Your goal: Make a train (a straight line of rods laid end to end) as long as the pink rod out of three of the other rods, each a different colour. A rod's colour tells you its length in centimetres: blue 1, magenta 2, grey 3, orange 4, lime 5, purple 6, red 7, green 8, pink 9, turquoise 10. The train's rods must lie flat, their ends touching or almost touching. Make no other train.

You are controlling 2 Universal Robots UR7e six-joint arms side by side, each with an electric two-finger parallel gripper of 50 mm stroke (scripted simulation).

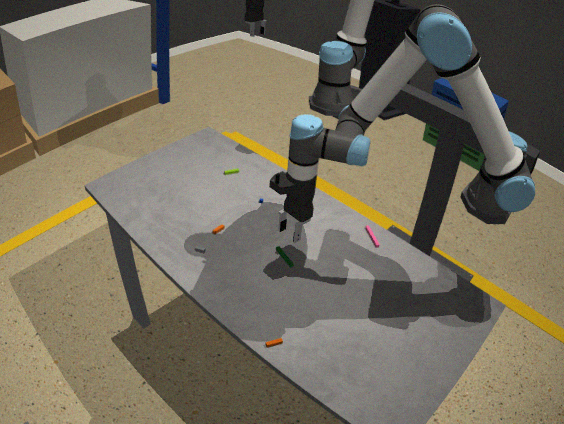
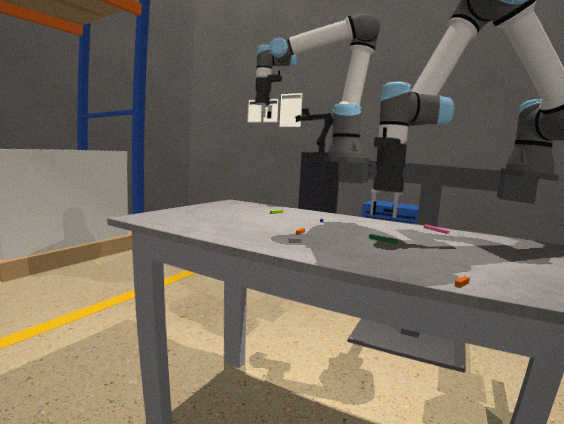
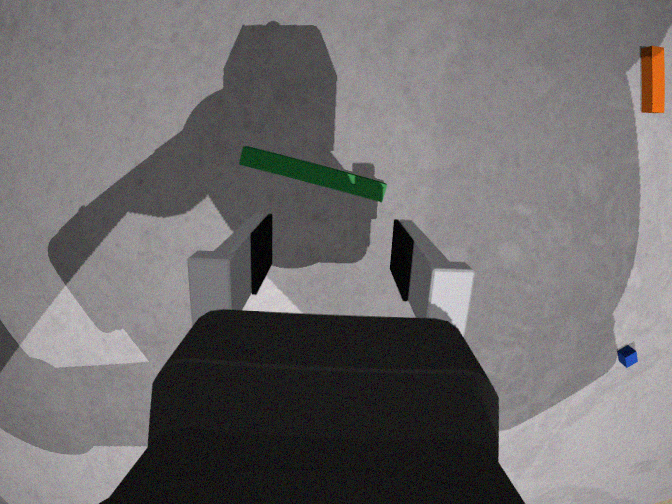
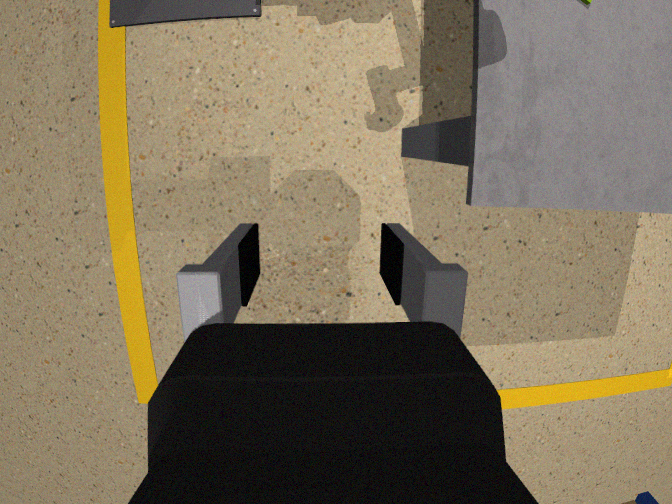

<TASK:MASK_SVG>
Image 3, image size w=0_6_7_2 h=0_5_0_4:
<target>my left gripper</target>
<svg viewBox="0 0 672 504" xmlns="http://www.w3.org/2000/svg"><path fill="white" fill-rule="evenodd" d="M99 503L525 504L498 462L499 397L464 339L474 281L474 270L466 262L449 261L412 220L395 219L390 271L402 300L409 301L416 318L246 311L243 308L251 293L252 295L257 295L272 265L272 214L253 214L214 251L197 251L187 259L192 328L153 381L147 449L111 496Z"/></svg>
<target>green rod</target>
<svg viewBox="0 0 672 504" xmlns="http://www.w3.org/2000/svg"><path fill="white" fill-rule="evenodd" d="M239 165L305 181L378 202L383 201L387 184L384 182L249 146L243 146Z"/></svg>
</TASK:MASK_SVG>
